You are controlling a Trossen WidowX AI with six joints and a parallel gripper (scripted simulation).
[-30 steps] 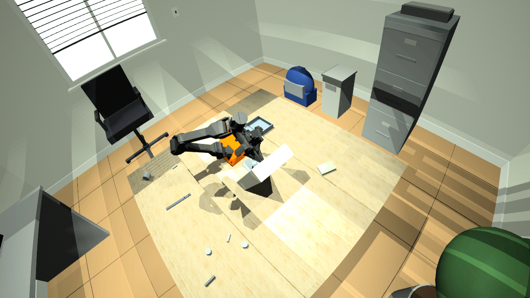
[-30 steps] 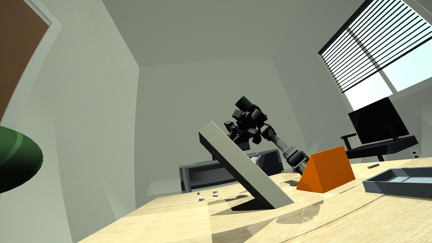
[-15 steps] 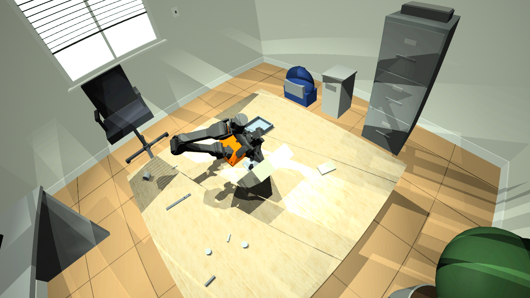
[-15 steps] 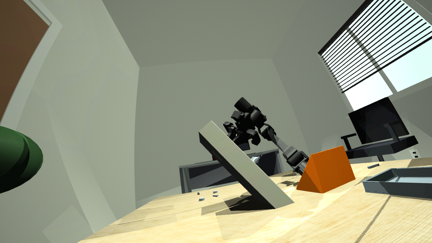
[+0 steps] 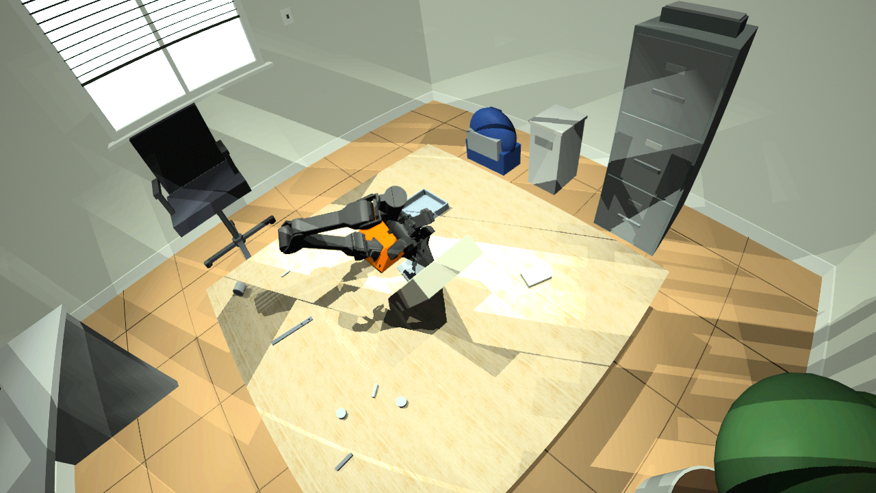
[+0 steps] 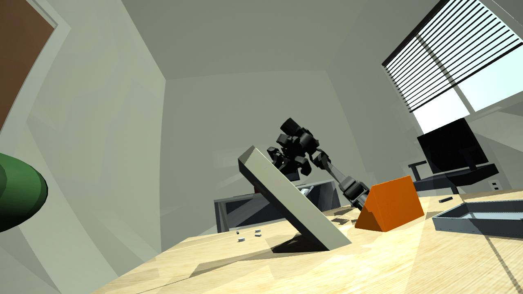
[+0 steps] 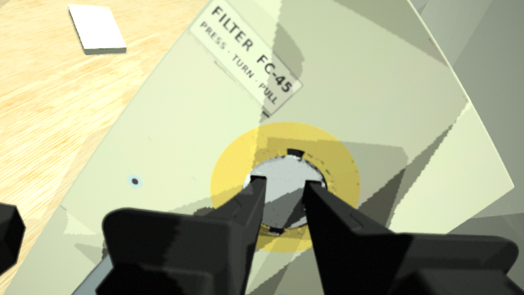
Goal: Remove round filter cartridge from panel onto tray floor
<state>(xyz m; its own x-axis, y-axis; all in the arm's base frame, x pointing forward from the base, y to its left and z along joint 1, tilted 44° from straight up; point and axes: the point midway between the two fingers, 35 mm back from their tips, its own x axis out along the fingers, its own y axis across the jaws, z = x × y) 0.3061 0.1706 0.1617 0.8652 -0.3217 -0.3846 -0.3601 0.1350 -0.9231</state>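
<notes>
Now: gripper tip 1 cm short of the round filter cartridge and 1 cm above it. Also, from my gripper tip: flat white block: 31 cm to the left, 23 cm below, 12 cm ahead; pale service panel: 8 cm below, 4 cm behind; grey-blue tray: 43 cm behind, 27 cm to the left, 23 cm below.
</notes>
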